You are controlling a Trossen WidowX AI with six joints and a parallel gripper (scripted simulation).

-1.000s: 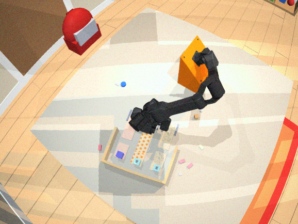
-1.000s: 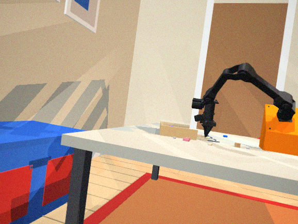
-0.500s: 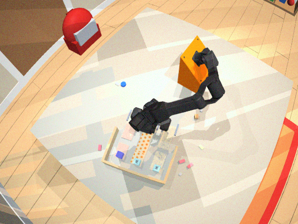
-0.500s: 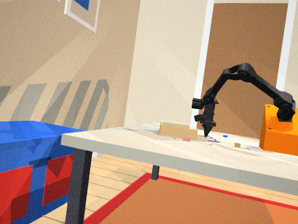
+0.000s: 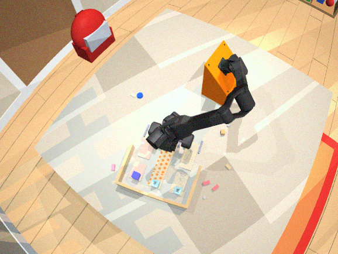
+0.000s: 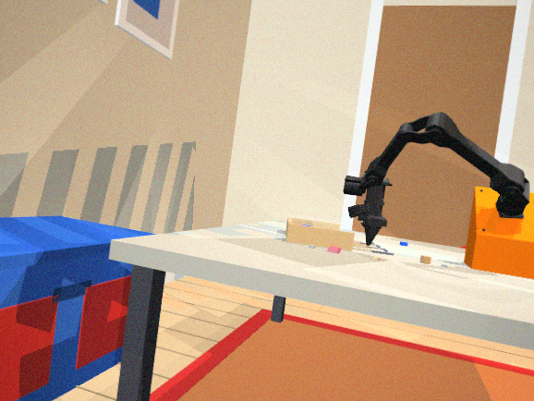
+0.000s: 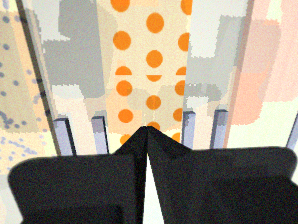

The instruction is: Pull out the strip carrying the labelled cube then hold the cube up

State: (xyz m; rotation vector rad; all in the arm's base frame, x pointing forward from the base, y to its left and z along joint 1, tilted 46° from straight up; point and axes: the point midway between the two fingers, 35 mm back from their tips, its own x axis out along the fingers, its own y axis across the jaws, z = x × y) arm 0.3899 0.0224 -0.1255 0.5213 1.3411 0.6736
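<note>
The orange-dotted strip is 100 mm ahead of my gripper tip and 10 mm to the left of it. Also, from my gripper tip: tan cube 150 mm behind, 190 mm to the left.
</note>
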